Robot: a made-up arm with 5 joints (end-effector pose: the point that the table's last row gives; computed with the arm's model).
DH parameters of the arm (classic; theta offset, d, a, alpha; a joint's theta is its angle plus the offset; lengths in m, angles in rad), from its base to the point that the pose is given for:
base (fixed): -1.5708 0.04 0 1.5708
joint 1: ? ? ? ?
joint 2: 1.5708 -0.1 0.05 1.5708
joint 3: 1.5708 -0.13 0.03 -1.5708
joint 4: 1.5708 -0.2 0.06 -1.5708
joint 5: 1.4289 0 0.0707 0
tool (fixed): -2.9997 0.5 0 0
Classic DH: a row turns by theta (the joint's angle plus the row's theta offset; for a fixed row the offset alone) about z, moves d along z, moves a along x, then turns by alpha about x.
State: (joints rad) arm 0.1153 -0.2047 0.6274 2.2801 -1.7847
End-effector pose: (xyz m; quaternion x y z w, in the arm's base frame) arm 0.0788 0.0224 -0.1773 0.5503 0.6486 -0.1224 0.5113
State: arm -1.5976 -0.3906 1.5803 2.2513 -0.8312
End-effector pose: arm 0.3662 0.1333 0.1935 -0.7976 0.3216 -0.4718 0.1945
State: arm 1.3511 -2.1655 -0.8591 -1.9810 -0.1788
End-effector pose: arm -0.1552 0.0334 0.3635 0.3822 0.0976 -0.8570 0.3315
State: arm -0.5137 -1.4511 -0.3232 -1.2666 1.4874
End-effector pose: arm -0.5756 0.0663 0.4106 -0.5661 -0.0678 0.8105 0.1341
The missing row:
joint 1: 0 -0.05 -0.38 1.5708
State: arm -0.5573 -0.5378 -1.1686 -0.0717 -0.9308
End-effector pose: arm 0.1446 0.3927 0.8682 -0.1505 0.4136 -0.0308 0.8974
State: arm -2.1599 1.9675 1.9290 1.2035 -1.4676
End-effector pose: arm -0.1264 -0.2442 0.7293 0.4136 0.1228 -0.9003 0.0567
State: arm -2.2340 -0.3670 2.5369 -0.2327 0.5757
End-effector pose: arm -0.1310 -0.0414 0.7752 0.2237 -0.4438 -0.8288 0.2572
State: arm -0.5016 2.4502 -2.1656 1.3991 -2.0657
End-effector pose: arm -0.3070 0.3991 0.4131 -0.2466 -0.5660 -0.2311 0.7519
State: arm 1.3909 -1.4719 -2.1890 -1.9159 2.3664
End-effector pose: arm -0.5586 0.3964 -0.2086 -0.4056 -0.4782 0.3994 0.6687
